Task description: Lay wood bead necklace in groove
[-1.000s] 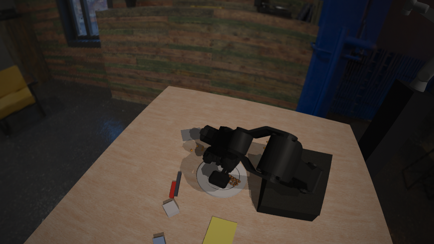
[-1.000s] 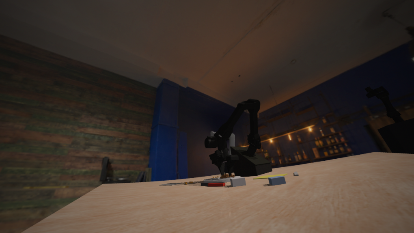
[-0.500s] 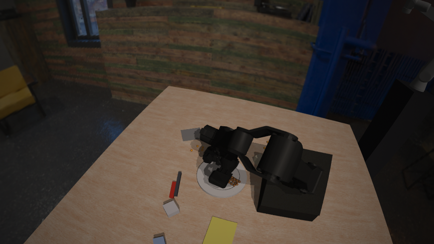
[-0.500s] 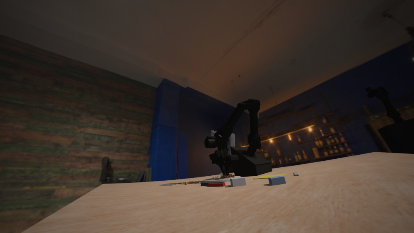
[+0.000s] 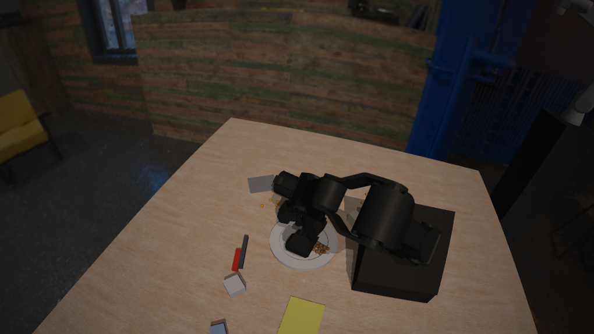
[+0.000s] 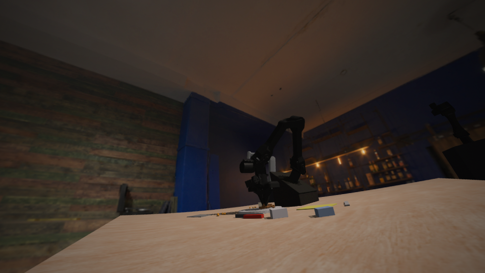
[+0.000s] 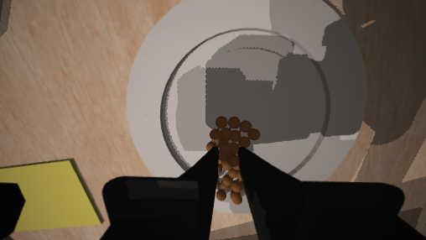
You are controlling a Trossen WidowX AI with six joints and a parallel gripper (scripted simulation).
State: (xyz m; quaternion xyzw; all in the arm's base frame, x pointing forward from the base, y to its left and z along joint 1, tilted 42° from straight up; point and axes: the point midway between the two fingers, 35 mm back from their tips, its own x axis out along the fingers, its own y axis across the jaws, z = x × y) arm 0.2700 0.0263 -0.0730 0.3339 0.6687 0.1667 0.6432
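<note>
My gripper tip is now 2 cm to the left of the round white bead board, 2 cm short of it and 1 cm above it. Round my gripper tip: dark bar (18 cm ahead, 8 cm to the left, 2 cm below); yellow sheet (23 cm to the left, 3 cm behind, 2 cm below); pale cube (13 cm to the right, 12 cm behind, 1 cm below).
</note>
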